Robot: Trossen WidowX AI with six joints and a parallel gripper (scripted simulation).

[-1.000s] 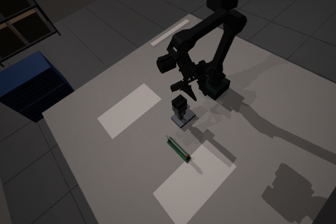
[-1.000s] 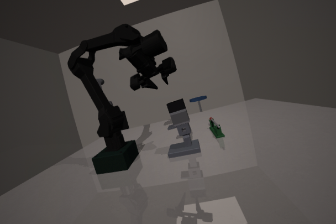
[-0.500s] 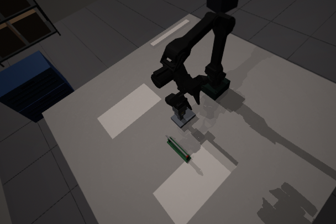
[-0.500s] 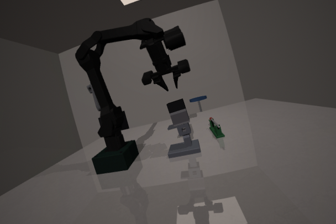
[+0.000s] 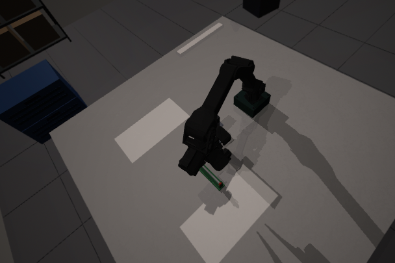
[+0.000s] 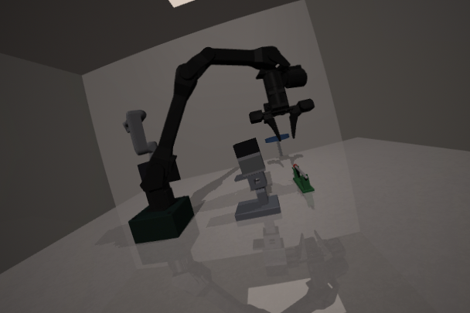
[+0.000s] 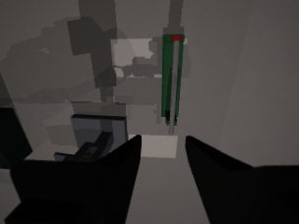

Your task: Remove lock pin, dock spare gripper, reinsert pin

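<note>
My gripper tip is now 120 mm above the green stand, 20 mm to the right of it and 10 mm short of it. From my gripper tip the other things lie so: spare gripper (110 mm to the right, 90 mm behind, 20 mm below); grey mount (110 mm to the right, 100 mm below, 100 mm behind).
</note>
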